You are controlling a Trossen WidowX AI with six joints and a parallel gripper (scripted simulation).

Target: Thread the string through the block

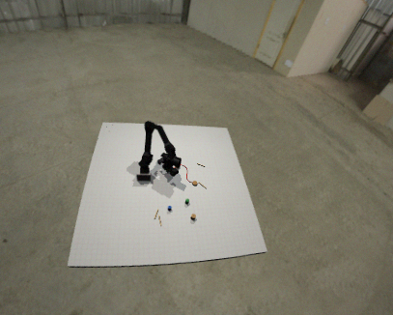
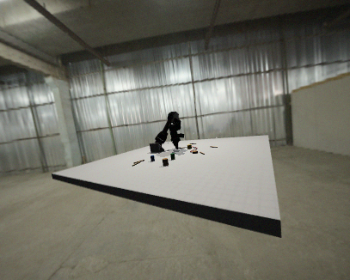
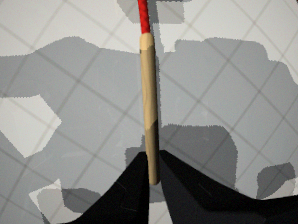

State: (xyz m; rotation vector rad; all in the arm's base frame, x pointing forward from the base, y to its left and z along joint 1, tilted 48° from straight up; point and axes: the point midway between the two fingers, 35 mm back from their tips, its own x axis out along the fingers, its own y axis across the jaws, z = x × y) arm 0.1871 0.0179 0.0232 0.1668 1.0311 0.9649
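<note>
The yellowish block lies 80 mm ahead of my gripper tip, 60 mm to the left of it and 10 mm above it. From my gripper tip the other things lie so: green piece: 110 mm ahead, 270 mm to the right, 10 mm above; then round wooden button: 200 mm ahead, 110 mm to the right; then thin wooden stick: 30 mm ahead, 30 mm to the left, 10 mm above.
</note>
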